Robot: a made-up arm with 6 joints. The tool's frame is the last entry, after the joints. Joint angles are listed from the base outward. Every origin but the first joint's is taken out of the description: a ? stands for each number. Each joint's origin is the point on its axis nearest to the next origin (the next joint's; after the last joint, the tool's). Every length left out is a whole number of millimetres.
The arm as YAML. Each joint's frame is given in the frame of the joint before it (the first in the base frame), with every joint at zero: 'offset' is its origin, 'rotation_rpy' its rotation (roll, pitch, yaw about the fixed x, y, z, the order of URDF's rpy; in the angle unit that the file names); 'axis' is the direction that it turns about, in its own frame. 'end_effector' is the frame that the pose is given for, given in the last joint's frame.
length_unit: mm
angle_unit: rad
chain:
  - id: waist
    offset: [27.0, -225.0, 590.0]
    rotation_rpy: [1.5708, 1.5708, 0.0]
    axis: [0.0, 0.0, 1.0]
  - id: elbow
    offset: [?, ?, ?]
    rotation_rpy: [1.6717, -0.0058, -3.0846]
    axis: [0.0, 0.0, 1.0]
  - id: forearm
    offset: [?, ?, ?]
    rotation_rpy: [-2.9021, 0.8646, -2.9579]
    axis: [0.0, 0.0, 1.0]
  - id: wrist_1
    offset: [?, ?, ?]
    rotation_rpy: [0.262, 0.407, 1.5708]
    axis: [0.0, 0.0, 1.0]
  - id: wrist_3
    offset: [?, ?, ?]
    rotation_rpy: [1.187, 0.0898, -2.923]
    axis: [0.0, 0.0, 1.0]
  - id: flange
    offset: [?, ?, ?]
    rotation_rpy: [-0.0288, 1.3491, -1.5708]
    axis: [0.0, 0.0, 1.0]
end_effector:
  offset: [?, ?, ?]
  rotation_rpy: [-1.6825, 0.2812, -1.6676]
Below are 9 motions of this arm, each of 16 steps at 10 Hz.
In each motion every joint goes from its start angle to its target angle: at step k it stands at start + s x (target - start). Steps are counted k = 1, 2, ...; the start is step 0. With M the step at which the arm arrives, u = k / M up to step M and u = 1 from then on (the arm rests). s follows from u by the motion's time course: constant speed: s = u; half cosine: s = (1 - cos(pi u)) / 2; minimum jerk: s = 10 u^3 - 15 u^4 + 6 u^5.
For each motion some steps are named. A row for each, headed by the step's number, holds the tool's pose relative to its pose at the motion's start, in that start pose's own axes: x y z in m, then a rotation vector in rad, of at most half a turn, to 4 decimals.
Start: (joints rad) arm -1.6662 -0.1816 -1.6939 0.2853 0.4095 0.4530
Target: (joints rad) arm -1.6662 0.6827 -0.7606 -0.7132 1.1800 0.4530
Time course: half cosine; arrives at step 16
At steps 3, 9, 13, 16:
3: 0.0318 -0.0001 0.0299 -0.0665 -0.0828 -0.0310
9: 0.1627 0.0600 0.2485 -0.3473 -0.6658 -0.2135
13: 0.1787 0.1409 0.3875 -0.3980 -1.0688 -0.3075
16: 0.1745 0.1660 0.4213 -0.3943 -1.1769 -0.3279

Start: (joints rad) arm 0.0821 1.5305 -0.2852 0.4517 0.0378 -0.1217
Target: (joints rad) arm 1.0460 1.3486 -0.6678 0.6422 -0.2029 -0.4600
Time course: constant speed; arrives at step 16
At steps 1, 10, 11, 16:
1: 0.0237 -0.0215 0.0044 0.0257 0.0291 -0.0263
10: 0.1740 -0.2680 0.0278 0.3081 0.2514 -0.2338
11: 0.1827 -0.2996 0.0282 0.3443 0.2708 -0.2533
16: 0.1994 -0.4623 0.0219 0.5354 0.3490 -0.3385

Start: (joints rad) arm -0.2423 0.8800 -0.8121 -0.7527 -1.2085 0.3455
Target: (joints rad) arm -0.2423 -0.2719 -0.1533 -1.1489 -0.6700 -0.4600
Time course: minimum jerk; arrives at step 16
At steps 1, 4, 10, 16:
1: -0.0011 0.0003 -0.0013 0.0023 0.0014 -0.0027
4: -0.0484 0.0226 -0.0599 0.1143 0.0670 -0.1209
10: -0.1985 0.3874 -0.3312 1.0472 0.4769 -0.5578
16: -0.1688 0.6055 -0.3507 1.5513 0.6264 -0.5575

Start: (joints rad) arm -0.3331 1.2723 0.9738 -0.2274 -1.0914 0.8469
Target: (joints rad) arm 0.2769 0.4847 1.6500 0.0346 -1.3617 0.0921
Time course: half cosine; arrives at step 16
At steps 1, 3, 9, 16:
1: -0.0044 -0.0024 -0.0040 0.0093 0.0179 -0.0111
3: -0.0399 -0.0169 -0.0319 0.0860 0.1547 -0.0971
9: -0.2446 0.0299 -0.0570 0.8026 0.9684 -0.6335
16: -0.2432 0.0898 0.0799 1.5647 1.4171 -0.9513

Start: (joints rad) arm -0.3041 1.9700 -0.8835 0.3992 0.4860 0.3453
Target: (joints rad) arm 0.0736 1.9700 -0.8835 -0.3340 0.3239 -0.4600
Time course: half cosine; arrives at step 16
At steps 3, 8, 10, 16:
3: 0.0199 -0.0011 -0.0055 0.0117 0.0127 0.0250
8: 0.1052 -0.0151 -0.0243 0.0204 0.0908 0.1716
10: 0.1364 -0.0259 -0.0293 -0.0045 0.1376 0.2457
16: 0.1758 -0.0486 -0.0342 -0.0830 0.2297 0.3619

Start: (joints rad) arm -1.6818 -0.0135 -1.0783 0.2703 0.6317 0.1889
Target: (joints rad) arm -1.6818 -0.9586 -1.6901 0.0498 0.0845 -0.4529
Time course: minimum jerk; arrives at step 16
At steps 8, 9, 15, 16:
8: -0.0762 0.0732 -0.1062 0.3639 0.4856 0.4295
9: -0.0986 0.0855 -0.1201 0.4497 0.5783 0.5252
15: -0.1702 0.1095 -0.1439 0.7215 0.8074 0.8302
16: -0.1705 0.1096 -0.1439 0.7230 0.8083 0.8319

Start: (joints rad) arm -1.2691 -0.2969 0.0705 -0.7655 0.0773 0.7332
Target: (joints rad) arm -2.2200 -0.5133 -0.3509 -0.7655 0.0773 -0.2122
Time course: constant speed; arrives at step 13
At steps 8, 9, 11, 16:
8: -0.3190 0.1997 -0.1737 -0.0795 0.5640 0.5390
9: -0.3669 0.2051 -0.1949 -0.1068 0.6437 0.5973
11: -0.4637 0.2021 -0.2346 -0.1731 0.8076 0.7053
16: -0.5591 0.1812 -0.2697 -0.2552 0.9764 0.8007

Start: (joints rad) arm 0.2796 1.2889 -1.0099 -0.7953 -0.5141 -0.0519
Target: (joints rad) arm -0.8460 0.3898 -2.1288 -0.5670 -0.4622 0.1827
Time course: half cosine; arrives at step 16
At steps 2, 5, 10, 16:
2: 0.0253 0.0279 0.0164 0.0308 -0.0684 0.0192
5: 0.1245 0.1649 0.1167 0.1893 -0.3938 0.1006
10: 0.1808 0.4777 0.4602 0.6742 -1.1483 0.2137
16: 0.0777 0.6182 0.6780 1.0628 -1.5455 0.2030

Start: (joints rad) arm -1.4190 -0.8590 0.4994 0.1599 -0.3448 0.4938
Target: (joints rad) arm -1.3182 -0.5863 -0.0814 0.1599 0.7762 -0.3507
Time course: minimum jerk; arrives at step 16
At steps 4, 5, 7, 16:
4: -0.0021 0.0053 0.0183 -0.0033 0.0119 -0.0511
5: -0.0046 0.0101 0.0319 0.0016 0.0194 -0.0911
7: -0.0146 0.0275 0.0683 0.0463 0.0353 -0.2020
16: -0.0636 0.1161 0.1806 0.4547 0.0601 -0.4720

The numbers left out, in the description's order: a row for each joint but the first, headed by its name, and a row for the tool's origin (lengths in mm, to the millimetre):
elbow: 92.0 -540.0 0.0
forearm: -118.0 145.0 0.0
wrist_1: 133.0 12.0 0.0
wrist_3: 210.0 191.0 0.0
flange: -3.0 -62.0 0.0
tool: -120.0 -45.0 0.0

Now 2 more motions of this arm.
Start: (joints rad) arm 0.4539 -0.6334 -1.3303 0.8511 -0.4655 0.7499
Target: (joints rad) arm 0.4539 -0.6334 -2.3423 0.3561 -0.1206 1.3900
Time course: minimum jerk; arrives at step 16
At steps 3, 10, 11, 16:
3: 0.0242 0.0027 0.0076 -0.0180 -0.0727 0.0406
10: 0.2271 0.1689 0.2285 -0.0085 -1.1742 0.5008
11: 0.2260 0.2003 0.2697 0.0351 -1.3359 0.5456
16: 0.2019 0.2544 0.3469 0.1498 -1.6389 0.6124

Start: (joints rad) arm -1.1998 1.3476 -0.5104 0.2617 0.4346 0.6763
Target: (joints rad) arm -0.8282 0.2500 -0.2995 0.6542 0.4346 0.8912
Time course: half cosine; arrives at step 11
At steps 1, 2, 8, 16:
1: -0.0056 -0.0047 -0.0124 -0.0133 0.0291 -0.0057
2: -0.0237 -0.0187 -0.0465 -0.0519 0.1141 -0.0219
8: -0.3382 -0.1643 -0.1769 -0.4512 1.2156 -0.1402
16: -0.3909 -0.1766 -0.1378 -0.5066 1.4765 -0.1312

